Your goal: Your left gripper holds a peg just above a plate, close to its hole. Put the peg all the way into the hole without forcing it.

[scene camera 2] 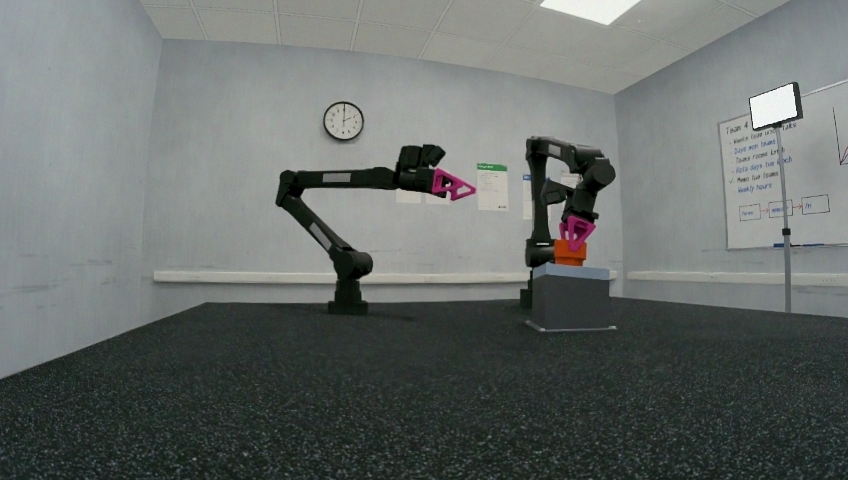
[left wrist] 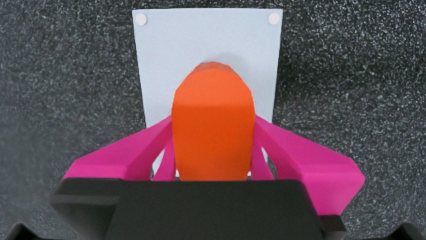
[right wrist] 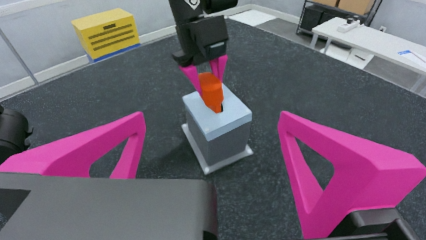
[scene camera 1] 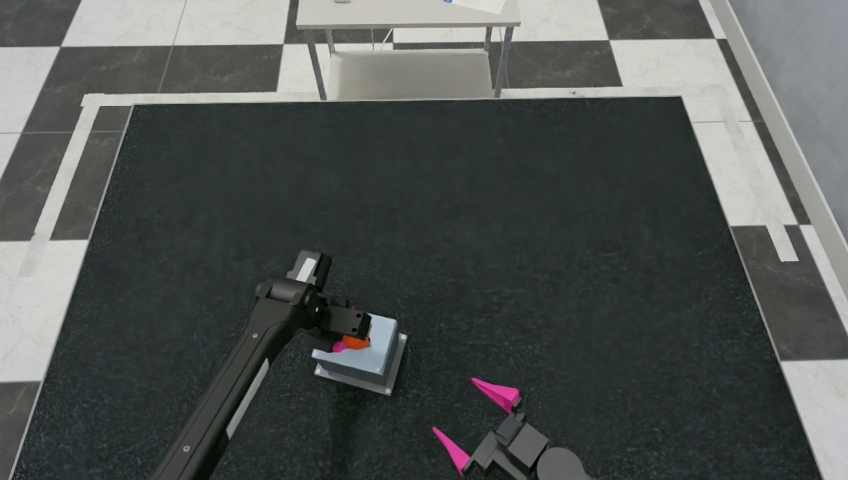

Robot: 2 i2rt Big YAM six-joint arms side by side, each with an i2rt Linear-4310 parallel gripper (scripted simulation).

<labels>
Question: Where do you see an orange peg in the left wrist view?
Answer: At 213, 114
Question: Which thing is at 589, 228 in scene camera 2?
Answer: The left gripper.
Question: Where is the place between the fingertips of the left gripper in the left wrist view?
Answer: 213, 119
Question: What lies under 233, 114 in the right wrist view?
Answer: A light blue plate.
</labels>
